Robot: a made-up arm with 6 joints. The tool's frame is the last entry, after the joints. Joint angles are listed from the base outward.
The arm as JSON. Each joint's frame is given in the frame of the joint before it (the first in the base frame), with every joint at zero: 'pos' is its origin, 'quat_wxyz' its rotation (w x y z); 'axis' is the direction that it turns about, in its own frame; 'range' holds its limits. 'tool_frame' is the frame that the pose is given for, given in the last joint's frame.
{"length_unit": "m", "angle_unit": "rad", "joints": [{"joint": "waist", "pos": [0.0, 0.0, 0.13], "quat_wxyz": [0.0, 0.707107, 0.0, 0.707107], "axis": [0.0, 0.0, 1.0], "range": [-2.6, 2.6]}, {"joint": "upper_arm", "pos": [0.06, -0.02, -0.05], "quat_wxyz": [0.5, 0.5, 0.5, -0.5], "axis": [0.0, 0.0, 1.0], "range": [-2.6, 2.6]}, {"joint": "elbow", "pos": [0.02, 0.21, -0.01], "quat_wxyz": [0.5, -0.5, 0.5, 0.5], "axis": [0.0, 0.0, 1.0], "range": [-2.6, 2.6]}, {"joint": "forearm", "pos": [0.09, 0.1, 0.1], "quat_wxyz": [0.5, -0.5, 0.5, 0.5], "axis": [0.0, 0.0, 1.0], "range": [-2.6, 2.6]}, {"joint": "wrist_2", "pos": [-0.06, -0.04, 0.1], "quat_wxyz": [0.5, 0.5, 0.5, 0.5], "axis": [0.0, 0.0, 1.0], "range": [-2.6, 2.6]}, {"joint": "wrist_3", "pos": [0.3, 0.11, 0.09], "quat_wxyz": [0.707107, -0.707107, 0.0, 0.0], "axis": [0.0, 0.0, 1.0], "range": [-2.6, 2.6]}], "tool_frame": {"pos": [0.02, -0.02, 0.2], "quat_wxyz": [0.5, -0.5, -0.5, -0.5]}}
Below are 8 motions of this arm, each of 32 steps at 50 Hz.
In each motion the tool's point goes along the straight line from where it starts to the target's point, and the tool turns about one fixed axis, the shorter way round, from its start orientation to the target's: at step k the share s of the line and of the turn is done. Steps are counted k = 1, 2, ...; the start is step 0. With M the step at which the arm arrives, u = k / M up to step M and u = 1 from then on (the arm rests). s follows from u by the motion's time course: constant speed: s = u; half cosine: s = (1 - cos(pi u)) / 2; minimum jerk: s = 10 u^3 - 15 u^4 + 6 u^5.
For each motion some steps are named. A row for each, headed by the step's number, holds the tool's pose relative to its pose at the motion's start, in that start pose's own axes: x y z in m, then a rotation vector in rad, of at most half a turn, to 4 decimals.
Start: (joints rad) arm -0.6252 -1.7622 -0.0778 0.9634 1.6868 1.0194
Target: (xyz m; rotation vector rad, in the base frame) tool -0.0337 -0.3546 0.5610 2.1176 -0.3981 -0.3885
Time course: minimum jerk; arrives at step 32
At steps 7, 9, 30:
7: 0.0140 -0.0003 0.0282 -0.0059 -0.0155 -0.0298
9: 0.0266 -0.0005 0.0536 -0.0112 -0.0294 -0.0565
30: 0.1908 -0.0037 0.3840 -0.0800 -0.2105 -0.4050

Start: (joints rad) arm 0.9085 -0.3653 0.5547 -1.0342 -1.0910 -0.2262
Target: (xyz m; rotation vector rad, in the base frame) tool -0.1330 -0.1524 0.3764 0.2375 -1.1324 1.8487
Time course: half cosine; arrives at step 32
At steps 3, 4, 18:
3: -0.0044 -0.0029 0.0026 0.0104 -0.0247 0.0080
4: -0.0077 -0.0052 0.0046 0.0184 -0.0436 0.0142
18: -0.1215 -0.0809 0.0716 0.2881 -0.6851 0.2224

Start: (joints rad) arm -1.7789 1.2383 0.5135 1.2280 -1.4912 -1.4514
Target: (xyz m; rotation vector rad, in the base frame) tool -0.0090 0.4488 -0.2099 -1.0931 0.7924 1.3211
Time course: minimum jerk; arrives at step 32
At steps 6, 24, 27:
6: -0.0127 0.0224 0.0047 -0.0005 0.0031 0.0453
24: -0.2326 0.4113 0.0868 -0.0085 0.0577 0.8335
27: -0.2517 0.4452 0.0940 -0.0092 0.0625 0.9021

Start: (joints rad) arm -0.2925 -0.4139 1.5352 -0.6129 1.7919 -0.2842
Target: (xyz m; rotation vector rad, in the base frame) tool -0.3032 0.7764 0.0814 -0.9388 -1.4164 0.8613
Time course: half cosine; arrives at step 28
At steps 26, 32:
26: -0.7392 0.0979 0.1666 0.0472 -0.7233 0.9522
32: -0.7486 0.0991 0.1687 0.0478 -0.7325 0.9643

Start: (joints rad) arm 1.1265 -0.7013 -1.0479 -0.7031 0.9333 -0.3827
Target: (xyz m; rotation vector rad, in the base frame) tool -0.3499 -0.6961 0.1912 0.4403 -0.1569 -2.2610
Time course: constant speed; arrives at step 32
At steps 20, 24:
20: -0.1081 -0.2524 0.1597 0.6578 -0.2741 -0.0531
24: -0.1297 -0.3029 0.1917 0.7894 -0.3289 -0.0637

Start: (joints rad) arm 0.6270 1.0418 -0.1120 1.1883 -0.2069 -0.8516
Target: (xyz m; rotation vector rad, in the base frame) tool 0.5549 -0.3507 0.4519 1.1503 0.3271 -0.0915
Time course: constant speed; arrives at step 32
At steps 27, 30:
27: -0.3651 -0.0585 0.2279 0.2166 -0.4395 0.1446
30: -0.4057 -0.0650 0.2532 0.2406 -0.4883 0.1607

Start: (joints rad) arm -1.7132 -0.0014 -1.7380 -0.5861 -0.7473 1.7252
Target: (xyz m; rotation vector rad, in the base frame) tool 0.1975 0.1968 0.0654 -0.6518 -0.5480 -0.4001
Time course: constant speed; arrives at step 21
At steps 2, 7, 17, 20, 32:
2: -0.0210 0.0032 -0.0176 -0.0441 0.0326 0.0289
7: -0.0735 0.0113 -0.0616 -0.1544 0.1140 0.1011
17: -0.1785 0.0275 -0.1497 -0.3751 0.2768 0.2454
20: -0.2100 0.0323 -0.1761 -0.4412 0.3256 0.2887
32: -0.2205 0.0339 -0.1849 -0.4633 0.3419 0.3032

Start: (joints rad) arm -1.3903 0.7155 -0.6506 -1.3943 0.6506 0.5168
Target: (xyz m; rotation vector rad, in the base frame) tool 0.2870 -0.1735 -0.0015 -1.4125 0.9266 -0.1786
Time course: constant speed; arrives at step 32
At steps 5, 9, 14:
5: -0.0734 0.0375 0.0522 0.1282 0.0001 0.2049
9: -0.1320 0.0674 0.0940 0.2307 0.0002 0.3689
14: -0.2054 0.1049 0.1462 0.3588 0.0003 0.5738

